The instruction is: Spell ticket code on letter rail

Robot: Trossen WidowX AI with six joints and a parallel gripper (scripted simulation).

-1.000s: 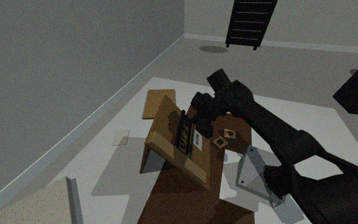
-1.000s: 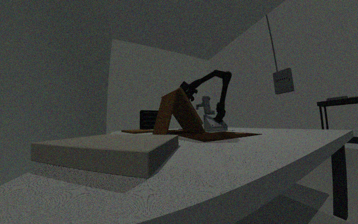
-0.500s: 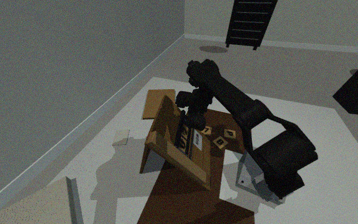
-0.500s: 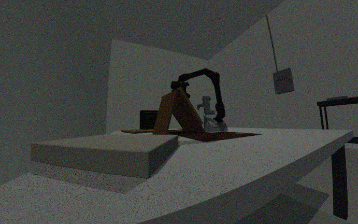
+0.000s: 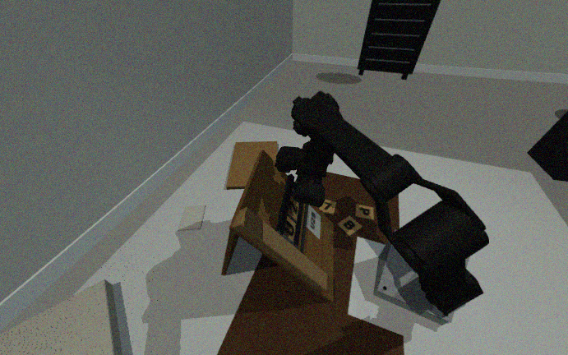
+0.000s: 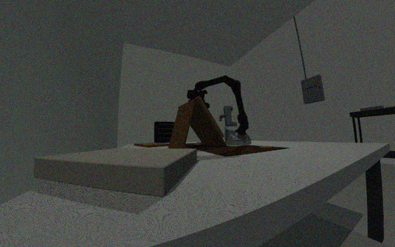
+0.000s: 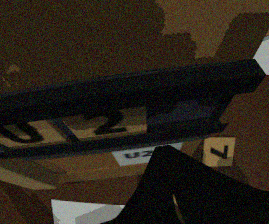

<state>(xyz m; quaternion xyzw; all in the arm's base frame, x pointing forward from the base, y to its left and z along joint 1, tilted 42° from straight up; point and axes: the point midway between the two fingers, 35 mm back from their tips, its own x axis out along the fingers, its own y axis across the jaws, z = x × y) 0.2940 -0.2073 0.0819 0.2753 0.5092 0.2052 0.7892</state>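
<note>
My gripper tip is 100 mm above the white ticket and 40 mm past it. From my gripper tip the other things lie so: brown mat (190 mm below, 130 mm behind, 80 mm to the left); then flat tan panel (310 mm to the right, 250 mm ahead, 190 mm below).
</note>
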